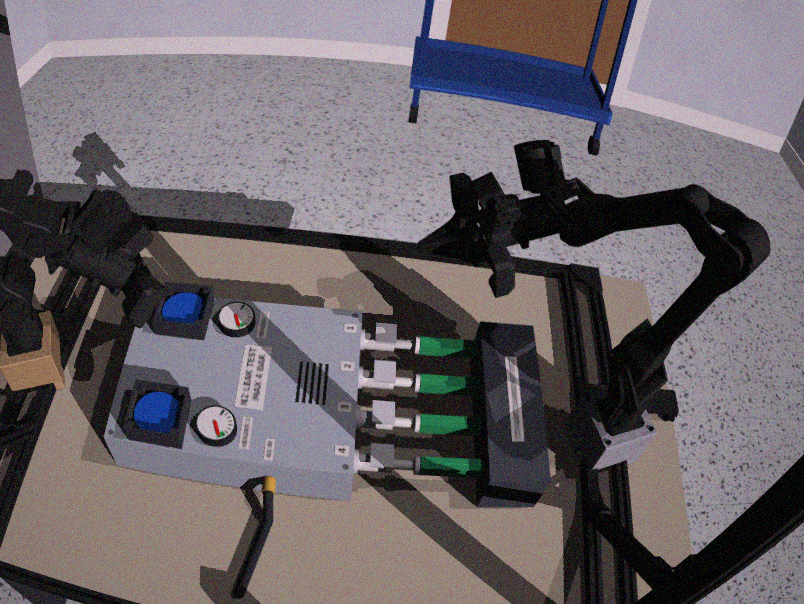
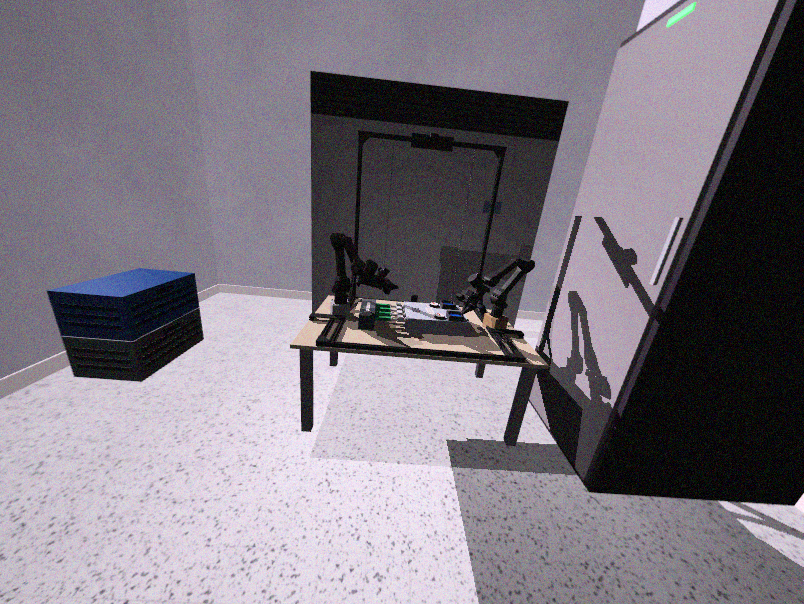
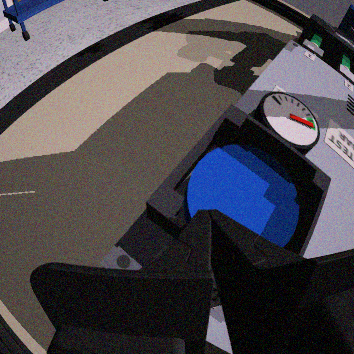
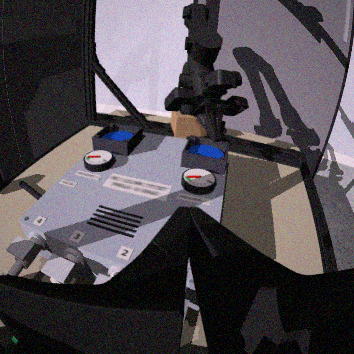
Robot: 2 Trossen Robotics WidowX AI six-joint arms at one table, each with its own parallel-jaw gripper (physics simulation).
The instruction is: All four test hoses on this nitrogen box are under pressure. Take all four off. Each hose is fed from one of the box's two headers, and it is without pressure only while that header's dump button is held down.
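Frame: origin at the left arm's base, x ahead, y left, z up, level; metres.
Seen in the pictures: left gripper, fingertip midpoint: (image 1: 166, 293) (image 2: 461, 314) (image 3: 206, 218) (image 4: 215, 139); right gripper, fingertip midpoint: (image 1: 418, 247) (image 2: 398, 287) (image 4: 186, 216); left arm's base at its link origin: (image 1: 24, 337) (image 2: 496, 315) (image 4: 189, 110); right arm's base at its link origin: (image 1: 620, 414) (image 2: 340, 302).
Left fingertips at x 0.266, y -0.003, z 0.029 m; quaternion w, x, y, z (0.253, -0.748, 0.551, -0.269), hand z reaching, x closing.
Observation:
Offsets run from my left fingertips to a thing's middle. "*": to the spot under its first point.
The grey nitrogen box (image 1: 285, 338) (image 4: 160, 150) carries two blue dump buttons in black housings. The upper button @[dx +0.023, dy -0.025, dz -0.028 m] (image 1: 181, 306) (image 3: 230, 185) (image 4: 206, 151) and lower button @[dx -0.050, dy -0.200, dz -0.028 m] (image 1: 155, 411) (image 4: 118, 135) have gauges (image 1: 234, 317) (image 1: 215, 423) beside them, needles at green. Green hoses 1 @[* dx +0.382, dy -0.172, dz -0.048 m] (image 1: 441, 346), 2 (image 1: 441, 383), 3 (image 1: 440, 423) and 4 @[* dx +0.308, dy -0.364, dz -0.049 m] (image 1: 448, 465) sit in line at their numbered ports. My left gripper (image 1: 137, 317) (image 3: 206, 218) is shut and empty at the upper button housing's outer edge; contact is unclear. My right gripper (image 1: 425, 244) (image 4: 186, 216) is shut and empty, above the table's back edge, away from the hoses.
A dark block (image 1: 506, 471) (image 2: 367, 315) stands at the hoses' far ends. A black tube @[* dx +0.039, dy -0.374, dz -0.100 m] (image 1: 258, 536) with a yellow collar leaves the box's front side. A wooden block (image 1: 32, 364) (image 2: 493, 321) is under the left arm. Black rails (image 1: 588, 325) edge the table.

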